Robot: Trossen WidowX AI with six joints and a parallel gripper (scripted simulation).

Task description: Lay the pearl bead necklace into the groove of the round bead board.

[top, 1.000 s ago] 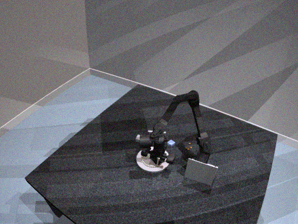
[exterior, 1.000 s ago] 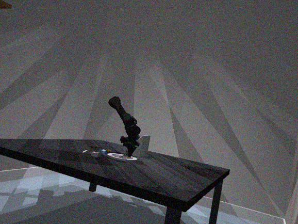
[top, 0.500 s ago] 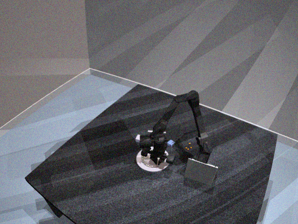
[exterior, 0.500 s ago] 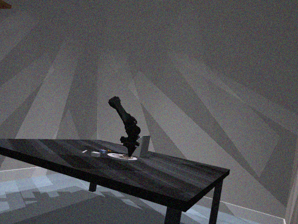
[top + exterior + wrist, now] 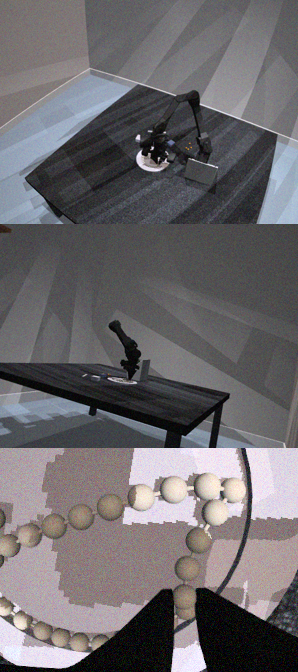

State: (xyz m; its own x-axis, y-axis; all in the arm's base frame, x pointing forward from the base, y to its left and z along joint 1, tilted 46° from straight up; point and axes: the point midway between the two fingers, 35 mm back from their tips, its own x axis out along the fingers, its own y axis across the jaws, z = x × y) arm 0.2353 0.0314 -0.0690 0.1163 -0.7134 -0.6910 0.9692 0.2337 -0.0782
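Now: the round white bead board 5 cm ahead of my gripper tip, 3 cm to the right of it and 1 cm below it. Also, from my gripper tip: small white block (22 cm ahead, 12 cm to the right, 1 cm below); small blue cube (20 cm to the right, 3 cm ahead, 1 cm below); thin white stick (25 cm to the right, 17 cm ahead, 2 cm below).
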